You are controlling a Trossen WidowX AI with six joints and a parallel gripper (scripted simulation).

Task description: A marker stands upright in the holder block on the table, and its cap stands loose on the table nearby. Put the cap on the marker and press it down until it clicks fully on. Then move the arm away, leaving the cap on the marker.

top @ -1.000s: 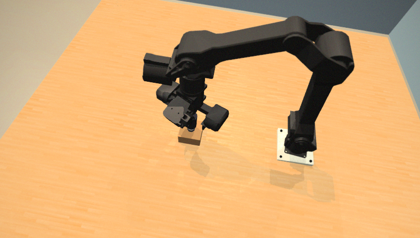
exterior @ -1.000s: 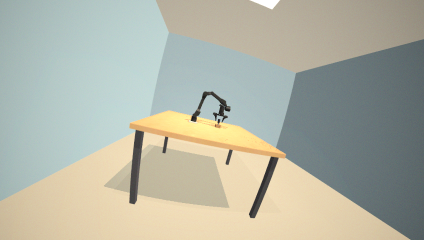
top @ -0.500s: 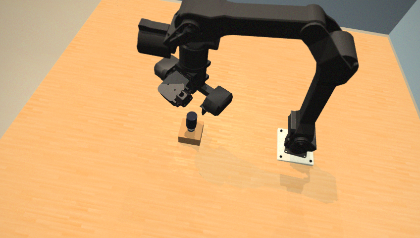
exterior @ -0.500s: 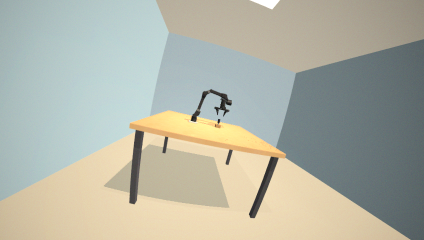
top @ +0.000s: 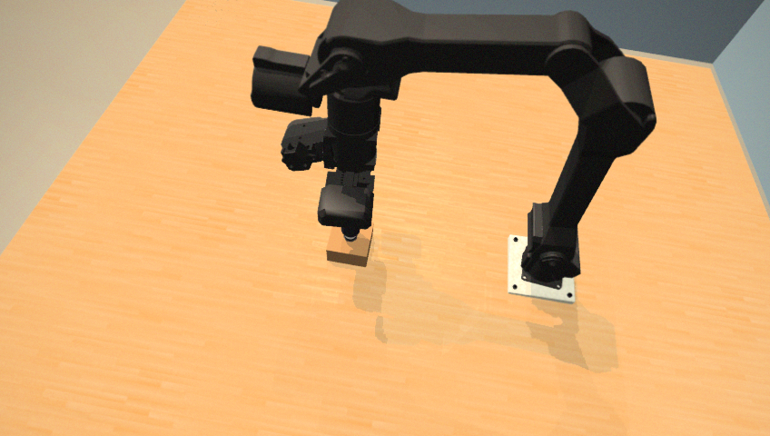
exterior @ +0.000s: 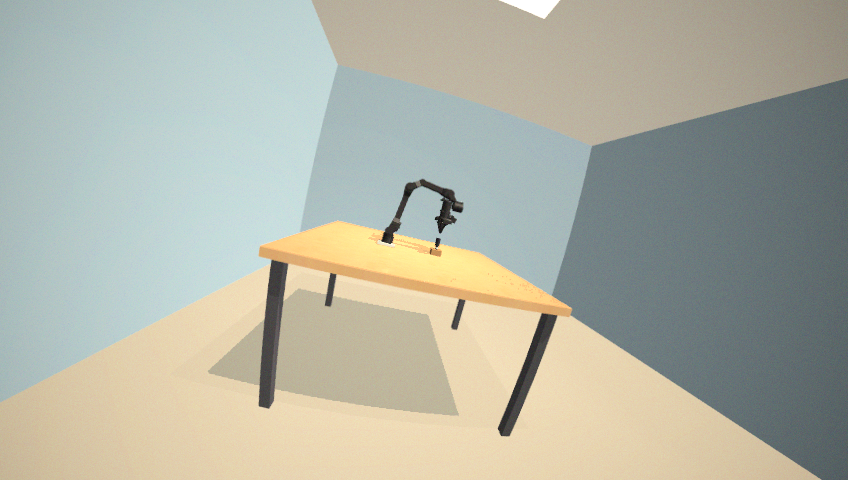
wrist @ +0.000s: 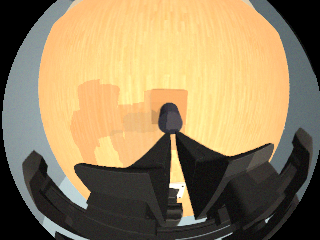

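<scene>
Now: gripper tip 60 mm above the marker cap. Also, from my gripper tip: holder block (120 mm below).
</scene>
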